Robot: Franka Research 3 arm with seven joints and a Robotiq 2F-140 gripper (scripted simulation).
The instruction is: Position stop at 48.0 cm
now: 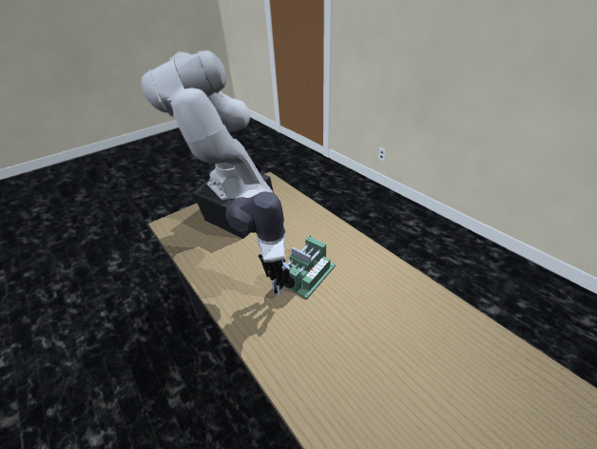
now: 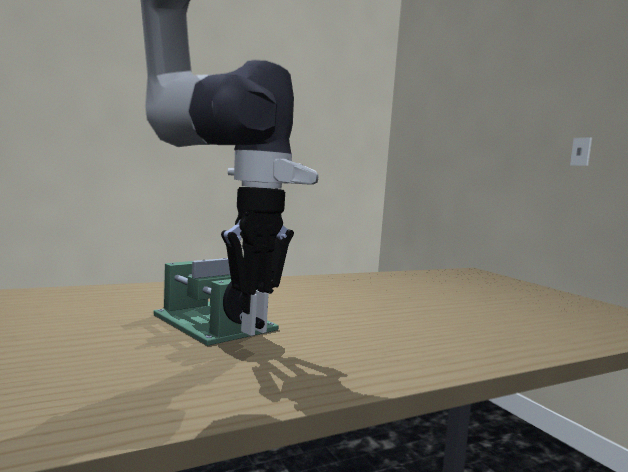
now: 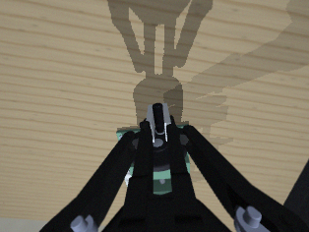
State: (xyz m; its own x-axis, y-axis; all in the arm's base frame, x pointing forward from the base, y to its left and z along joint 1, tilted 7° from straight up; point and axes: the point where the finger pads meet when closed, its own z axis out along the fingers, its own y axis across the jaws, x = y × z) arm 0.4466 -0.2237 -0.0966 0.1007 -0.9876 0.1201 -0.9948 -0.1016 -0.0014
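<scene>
Right now the black handwheel is 20 mm to the left of my hand and 10 mm below it. Also, from my hand: stop block (140 mm to the left, 30 mm above).
</scene>
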